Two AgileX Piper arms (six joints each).
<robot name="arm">
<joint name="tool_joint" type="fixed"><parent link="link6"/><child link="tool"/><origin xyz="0 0 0"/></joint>
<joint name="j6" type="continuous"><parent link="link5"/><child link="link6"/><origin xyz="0 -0.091 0" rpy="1.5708 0 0"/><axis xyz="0 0 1"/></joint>
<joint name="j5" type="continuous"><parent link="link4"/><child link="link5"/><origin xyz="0 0 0" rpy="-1.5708 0 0"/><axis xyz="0 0 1"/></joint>
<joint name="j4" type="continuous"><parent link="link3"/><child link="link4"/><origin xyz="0.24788 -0.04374 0" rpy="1.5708 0 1.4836"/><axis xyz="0 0 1"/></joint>
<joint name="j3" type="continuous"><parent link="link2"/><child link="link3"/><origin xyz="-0.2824 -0.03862 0"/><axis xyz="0 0 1"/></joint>
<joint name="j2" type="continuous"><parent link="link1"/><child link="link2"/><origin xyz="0 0 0" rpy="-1.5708 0 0"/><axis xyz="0 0 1"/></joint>
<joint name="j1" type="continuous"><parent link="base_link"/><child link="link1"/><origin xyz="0 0 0.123"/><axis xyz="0 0 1"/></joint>
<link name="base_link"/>
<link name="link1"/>
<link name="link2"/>
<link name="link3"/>
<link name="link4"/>
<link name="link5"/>
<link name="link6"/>
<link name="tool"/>
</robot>
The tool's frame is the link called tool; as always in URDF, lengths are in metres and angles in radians. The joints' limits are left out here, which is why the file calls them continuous.
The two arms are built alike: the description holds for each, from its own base.
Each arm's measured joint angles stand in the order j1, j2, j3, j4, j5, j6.
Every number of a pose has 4 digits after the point.
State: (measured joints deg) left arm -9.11 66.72 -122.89 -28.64 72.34 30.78; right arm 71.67 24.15 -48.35 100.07 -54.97 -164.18
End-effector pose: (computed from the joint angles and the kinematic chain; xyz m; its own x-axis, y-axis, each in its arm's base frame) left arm 0.0976 -0.0577 0.6154 0.0715 0.3169 -0.9458 0.6017 0.7425 0.2943; right arm 0.0754 -0.0058 0.4294 0.3106 -0.6399 -0.7029 -0.1035 0.7123 -0.6942
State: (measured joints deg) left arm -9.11 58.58 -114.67 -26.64 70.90 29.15; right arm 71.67 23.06 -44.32 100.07 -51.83 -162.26
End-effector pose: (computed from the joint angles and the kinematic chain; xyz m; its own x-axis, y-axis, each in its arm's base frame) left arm 0.0624 -0.0491 0.6031 0.0642 0.3009 -0.9515 0.5700 0.7716 0.2825; right arm 0.0752 0.0029 0.4135 0.3444 -0.6338 -0.6926 -0.1406 0.6946 -0.7055
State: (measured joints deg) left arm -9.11 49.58 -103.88 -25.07 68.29 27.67; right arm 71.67 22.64 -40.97 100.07 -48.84 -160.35
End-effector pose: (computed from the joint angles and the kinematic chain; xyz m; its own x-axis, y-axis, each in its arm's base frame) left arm 0.0323 -0.0415 0.5797 0.0488 0.2776 -0.9595 0.5426 0.7992 0.2588; right arm 0.0752 0.0125 0.3995 0.3735 -0.6263 -0.6843 -0.1794 0.6750 -0.7157
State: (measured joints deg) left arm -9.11 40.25 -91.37 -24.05 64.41 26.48; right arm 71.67 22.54 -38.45 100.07 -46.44 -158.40
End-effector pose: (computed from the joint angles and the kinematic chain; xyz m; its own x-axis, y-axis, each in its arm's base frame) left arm 0.0096 -0.0354 0.5462 0.0335 0.2474 -0.9683 0.5181 0.8242 0.2285; right arm 0.0752 0.0205 0.3885 0.3930 -0.6149 -0.6837 -0.2153 0.6613 -0.7186
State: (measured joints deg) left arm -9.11 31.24 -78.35 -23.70 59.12 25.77; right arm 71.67 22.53 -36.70 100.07 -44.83 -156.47
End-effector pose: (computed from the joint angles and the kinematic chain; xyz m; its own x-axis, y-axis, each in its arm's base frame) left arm -0.0046 -0.0311 0.5068 0.0308 0.2101 -0.9772 0.4939 0.8468 0.1976; right arm 0.0751 0.0259 0.3806 0.4018 -0.6010 -0.6909 -0.2451 0.6564 -0.7135
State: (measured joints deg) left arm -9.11 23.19 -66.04 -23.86 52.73 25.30; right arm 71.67 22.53 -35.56 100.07 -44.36 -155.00
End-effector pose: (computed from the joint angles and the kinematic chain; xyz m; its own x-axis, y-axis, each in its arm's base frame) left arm -0.0109 -0.0279 0.4668 0.0431 0.1646 -0.9854 0.4673 0.8685 0.1655; right arm 0.0755 0.0286 0.3749 0.3975 -0.5939 -0.6995 -0.2628 0.6567 -0.7069
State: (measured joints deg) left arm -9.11 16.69 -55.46 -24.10 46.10 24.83; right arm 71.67 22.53 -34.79 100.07 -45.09 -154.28
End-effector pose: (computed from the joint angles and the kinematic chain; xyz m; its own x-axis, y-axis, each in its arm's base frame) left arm -0.0107 -0.0254 0.4308 0.0632 0.1178 -0.9910 0.4373 0.8893 0.1336; right arm 0.0765 0.0290 0.3706 0.3811 -0.5999 -0.7035 -0.2658 0.6577 -0.7048
